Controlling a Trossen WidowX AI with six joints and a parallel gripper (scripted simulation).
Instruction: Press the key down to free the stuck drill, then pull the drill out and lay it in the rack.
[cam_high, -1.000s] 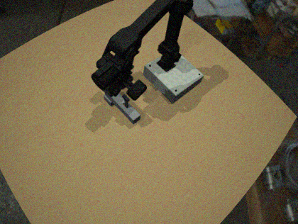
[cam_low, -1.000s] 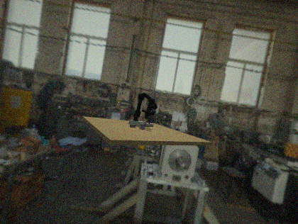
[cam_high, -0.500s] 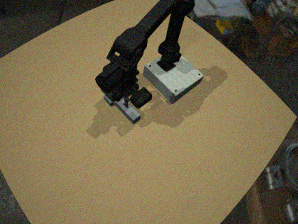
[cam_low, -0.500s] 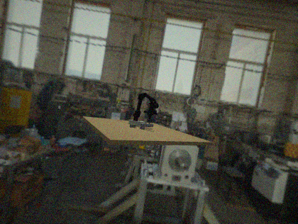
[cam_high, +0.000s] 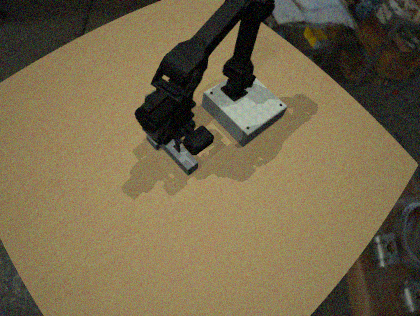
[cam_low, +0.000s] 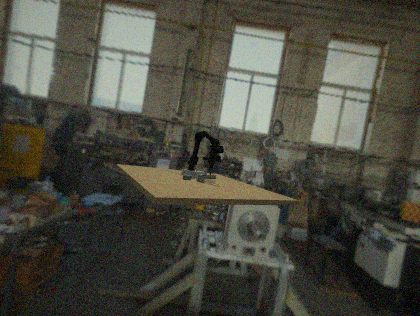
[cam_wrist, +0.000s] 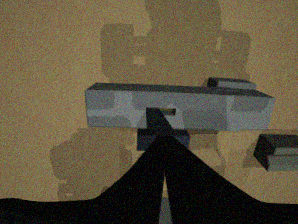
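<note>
The dark key piece is 3 cm below my gripper tip. Round my gripper tip: block 3 cm to the right, 9 cm below.
</note>
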